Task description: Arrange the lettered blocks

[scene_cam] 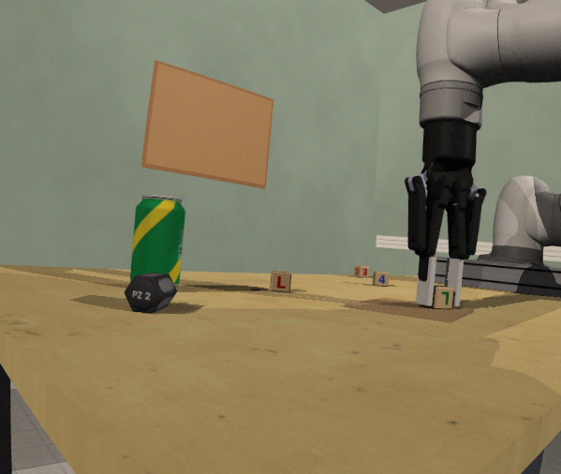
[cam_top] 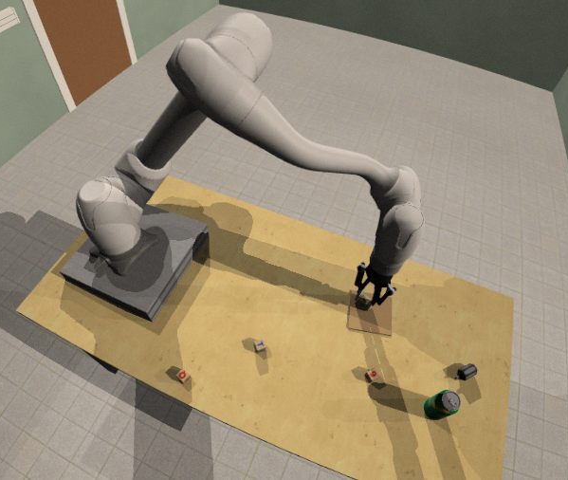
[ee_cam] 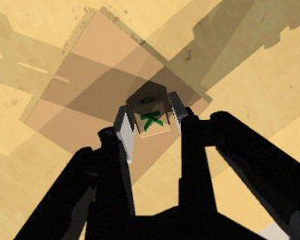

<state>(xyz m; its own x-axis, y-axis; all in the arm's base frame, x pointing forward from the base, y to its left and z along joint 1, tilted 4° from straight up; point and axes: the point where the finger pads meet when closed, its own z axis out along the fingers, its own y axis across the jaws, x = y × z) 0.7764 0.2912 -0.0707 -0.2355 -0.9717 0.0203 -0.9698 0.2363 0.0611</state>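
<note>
Right now my hand is 3 cm short of the brown mat, 1 cm to the left of it and 4 cm above it. From my hand the other things lie so: yellow can 33 cm ahead, 20 cm to the right, 2 cm above; then T block 21 cm behind, 31 cm to the right, 2 cm below.
</note>
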